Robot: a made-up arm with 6 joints. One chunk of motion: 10 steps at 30 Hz.
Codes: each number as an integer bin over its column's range. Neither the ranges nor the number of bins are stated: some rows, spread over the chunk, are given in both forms.
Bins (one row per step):
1: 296 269 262 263 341 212
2: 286 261 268 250 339 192
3: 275 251 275 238 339 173
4: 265 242 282 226 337 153
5: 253 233 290 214 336 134
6: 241 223 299 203 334 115
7: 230 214 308 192 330 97
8: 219 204 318 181 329 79
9: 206 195 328 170 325 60
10: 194 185 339 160 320 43
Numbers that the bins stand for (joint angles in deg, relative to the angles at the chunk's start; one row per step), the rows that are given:
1: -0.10 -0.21 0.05 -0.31 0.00 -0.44
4: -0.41 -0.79 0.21 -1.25 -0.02 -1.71
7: -0.75 -1.39 0.41 -2.12 -0.06 -2.91
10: -1.10 -2.02 0.65 -2.93 -0.12 -4.07
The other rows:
2: -0.20 -0.38 0.10 -0.64 -0.01 -0.87
3: -0.31 -0.60 0.15 -0.95 -0.01 -1.28
5: -0.52 -0.98 0.27 -1.56 -0.03 -2.12
6: -0.64 -1.20 0.34 -1.84 -0.04 -2.52
8: -0.86 -1.61 0.49 -2.40 -0.07 -3.30
9: -0.98 -1.80 0.57 -2.68 -0.09 -3.71

